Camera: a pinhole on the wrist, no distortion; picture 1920 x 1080 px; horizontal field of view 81.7 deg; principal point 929.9 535.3 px. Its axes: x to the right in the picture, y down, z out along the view. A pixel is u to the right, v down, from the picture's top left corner.
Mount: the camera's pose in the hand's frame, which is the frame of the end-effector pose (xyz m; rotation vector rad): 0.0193 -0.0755 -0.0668 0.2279 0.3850 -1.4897
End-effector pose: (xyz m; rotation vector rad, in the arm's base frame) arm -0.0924 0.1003 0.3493 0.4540 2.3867 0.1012
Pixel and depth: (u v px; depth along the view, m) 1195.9 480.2 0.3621
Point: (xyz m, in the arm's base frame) -0.0572 -0.1714 0.0880
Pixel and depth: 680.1 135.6 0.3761
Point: 0.1281 -0.0837 0.1245
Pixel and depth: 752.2 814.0 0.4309
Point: -0.0350 -0.0138 -0.0519
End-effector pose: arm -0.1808 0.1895 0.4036 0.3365 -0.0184 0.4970
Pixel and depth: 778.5 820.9 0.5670
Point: 0.1440 -0.0301 0.8057
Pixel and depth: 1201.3 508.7 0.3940
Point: 0.0336 -0.1270 0.5554
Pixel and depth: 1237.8 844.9 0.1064
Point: -0.0593 0.0964 0.3817
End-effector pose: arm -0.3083 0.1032 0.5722 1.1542 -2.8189 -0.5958
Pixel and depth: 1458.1 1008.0 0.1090
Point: -0.2595 -0.0525 0.4966
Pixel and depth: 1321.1 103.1 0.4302
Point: -0.0289 0.0085 0.1772
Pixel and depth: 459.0 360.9 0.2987
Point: -0.3044 0.1406 0.3035
